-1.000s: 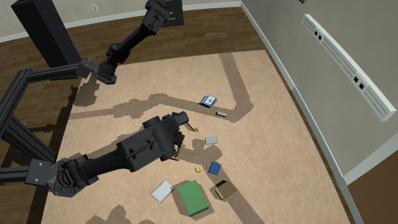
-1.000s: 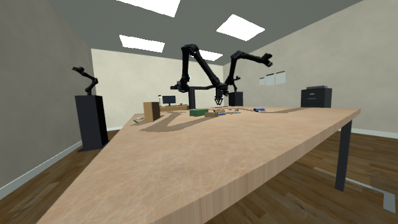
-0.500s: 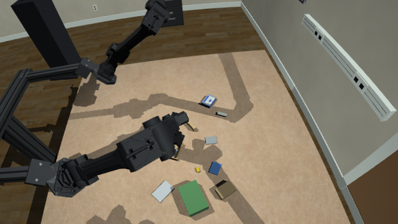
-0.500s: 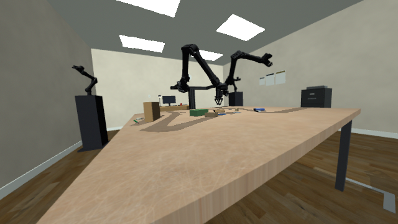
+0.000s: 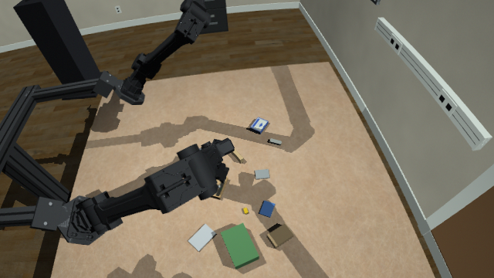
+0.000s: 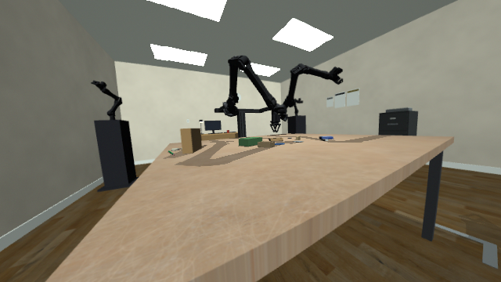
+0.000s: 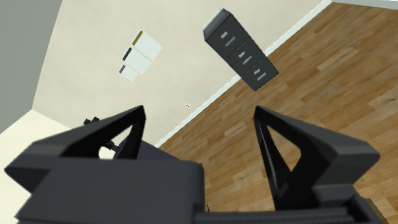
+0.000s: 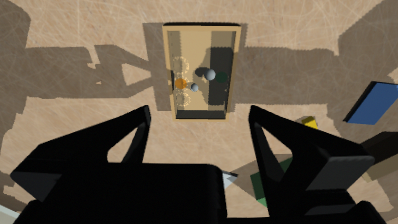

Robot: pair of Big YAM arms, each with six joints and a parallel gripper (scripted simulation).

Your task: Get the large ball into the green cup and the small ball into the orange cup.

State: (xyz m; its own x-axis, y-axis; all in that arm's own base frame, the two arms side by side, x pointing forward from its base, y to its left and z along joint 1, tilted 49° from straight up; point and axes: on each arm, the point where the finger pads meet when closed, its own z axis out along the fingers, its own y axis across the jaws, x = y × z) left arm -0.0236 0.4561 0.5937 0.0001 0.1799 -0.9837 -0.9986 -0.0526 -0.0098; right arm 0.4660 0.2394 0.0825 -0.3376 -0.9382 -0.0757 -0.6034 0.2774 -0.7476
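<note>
Right now the covered wooden puzzle is 70 mm below my right hand. Also, from my right hand: small yellow piece 130 mm ahead, 120 mm to the right, 80 mm below; then grey tile 210 mm ahead, 80 mm below, 60 mm to the left; then blue tile 220 mm ahead, 110 mm to the right, 80 mm below.
</note>
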